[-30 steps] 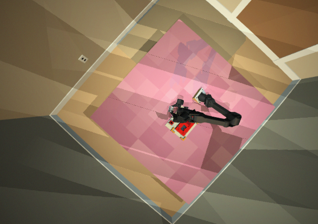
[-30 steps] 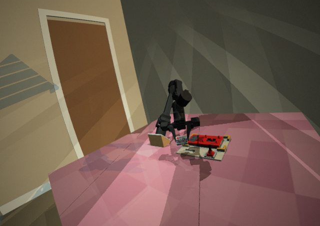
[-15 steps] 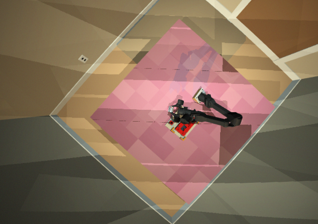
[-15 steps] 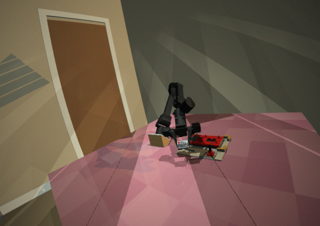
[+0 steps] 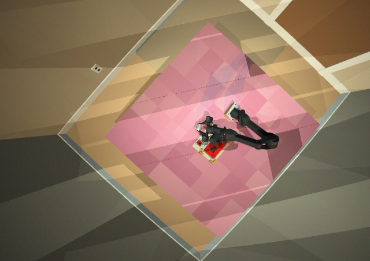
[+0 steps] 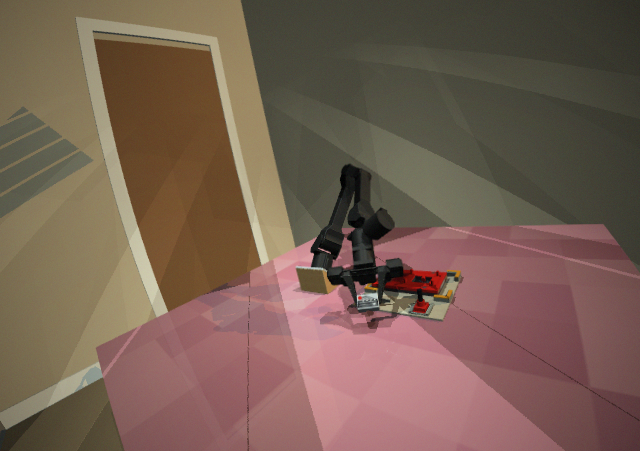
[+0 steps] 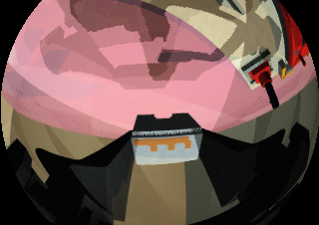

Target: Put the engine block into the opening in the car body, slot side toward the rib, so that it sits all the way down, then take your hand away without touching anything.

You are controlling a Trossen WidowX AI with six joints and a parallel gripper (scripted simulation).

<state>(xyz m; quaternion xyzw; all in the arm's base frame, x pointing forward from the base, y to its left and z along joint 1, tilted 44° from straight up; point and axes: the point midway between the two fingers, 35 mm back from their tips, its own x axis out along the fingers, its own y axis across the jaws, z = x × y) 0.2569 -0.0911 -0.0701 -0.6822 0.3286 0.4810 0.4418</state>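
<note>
Now: gripper tip 9 cm to the right of the dark upright peg, 9 cm short of it and 3 cm above it. Also, from my gripper tip: cream base board 19 cm to the left, 5 cm below, 3 cm ahead; engine block right at my gripper tip.
</note>
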